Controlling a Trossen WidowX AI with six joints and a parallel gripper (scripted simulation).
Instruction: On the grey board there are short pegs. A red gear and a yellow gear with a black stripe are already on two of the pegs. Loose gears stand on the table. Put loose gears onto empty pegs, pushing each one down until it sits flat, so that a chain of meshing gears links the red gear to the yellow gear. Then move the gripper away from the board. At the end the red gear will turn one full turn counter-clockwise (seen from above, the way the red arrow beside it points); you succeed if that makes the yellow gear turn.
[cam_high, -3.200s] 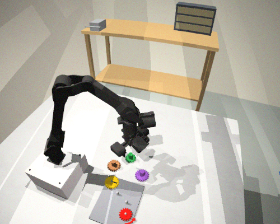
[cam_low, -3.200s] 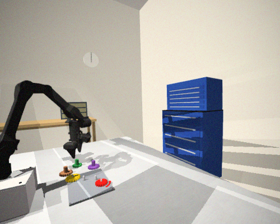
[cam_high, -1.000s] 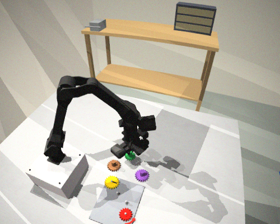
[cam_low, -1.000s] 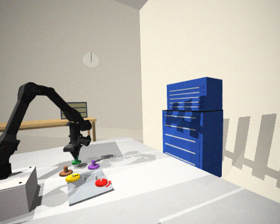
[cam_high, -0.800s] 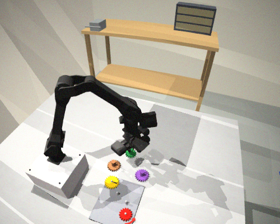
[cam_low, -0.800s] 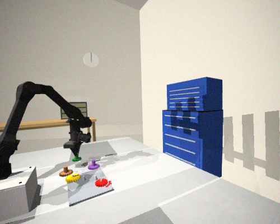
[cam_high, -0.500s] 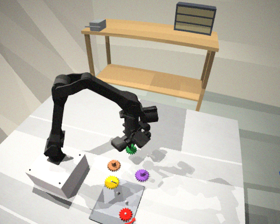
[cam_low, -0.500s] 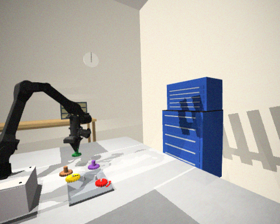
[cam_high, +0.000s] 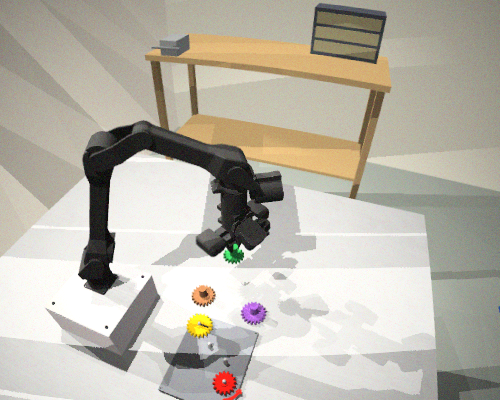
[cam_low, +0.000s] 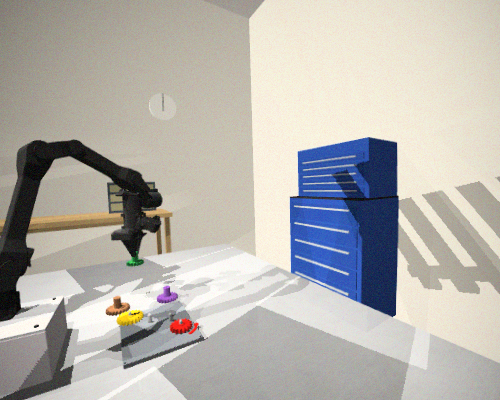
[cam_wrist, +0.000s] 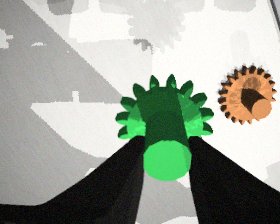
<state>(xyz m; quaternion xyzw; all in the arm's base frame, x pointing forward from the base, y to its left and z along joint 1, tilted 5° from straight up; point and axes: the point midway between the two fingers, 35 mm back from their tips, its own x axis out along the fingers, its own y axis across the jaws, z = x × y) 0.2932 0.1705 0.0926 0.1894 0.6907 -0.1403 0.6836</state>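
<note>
My gripper tip is 280 mm to the left of the red gear, 120 mm above it and 70 mm short of it. The rest, counted from my gripper tip: purple gear: 120 mm below, 80 mm to the right, 80 mm ahead; then orange gear: 120 mm below, 80 mm to the right, 60 mm behind; then green gear: 10 mm below.
</note>
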